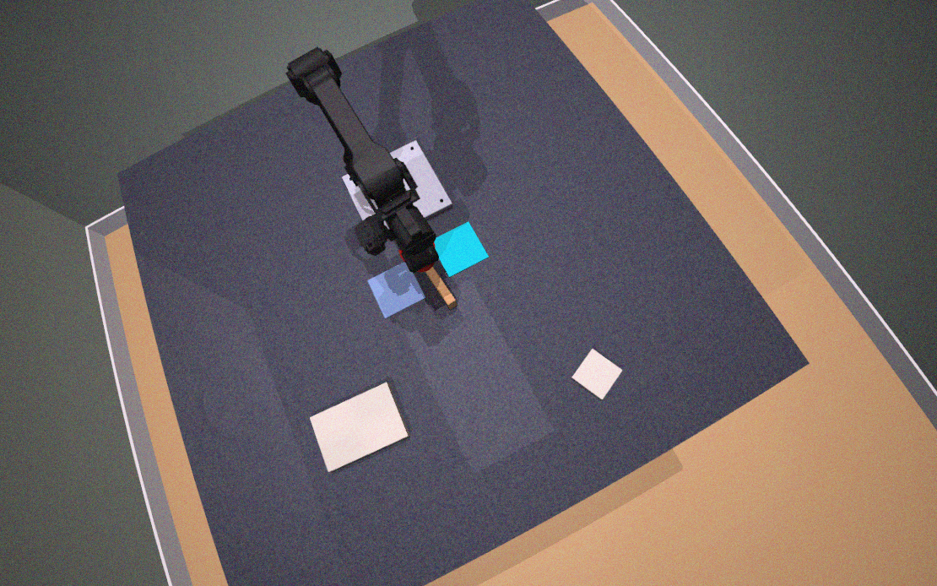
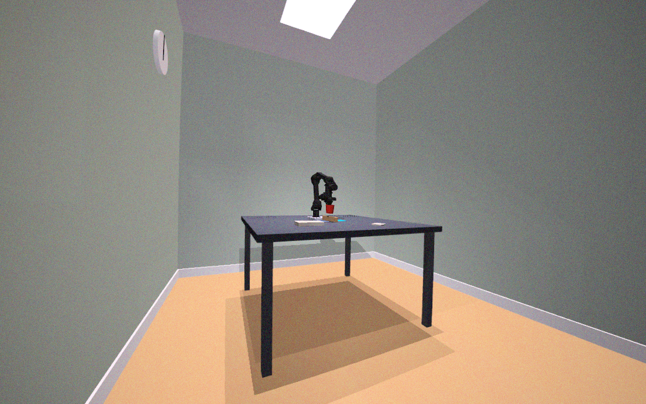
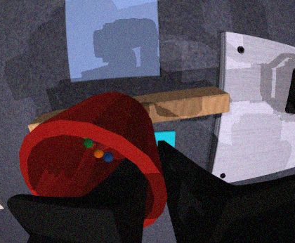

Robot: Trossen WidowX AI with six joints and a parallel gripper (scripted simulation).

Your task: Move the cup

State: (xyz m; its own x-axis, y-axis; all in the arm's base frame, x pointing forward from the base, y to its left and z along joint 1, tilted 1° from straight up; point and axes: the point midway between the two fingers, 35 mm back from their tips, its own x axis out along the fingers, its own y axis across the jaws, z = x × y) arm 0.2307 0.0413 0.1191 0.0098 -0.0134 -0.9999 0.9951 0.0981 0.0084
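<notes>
Now: gripper tip 10 mm short of the cyan pad, 90 mm to the right of it and 110 mm above it. Also, from my gripper tip: wooden bar: 30 mm ahead, 10 mm to the left, 90 mm below; then light blue pad: 40 mm ahead, 80 mm to the right, 110 mm below; then cup: 30 mm ahead.
</notes>
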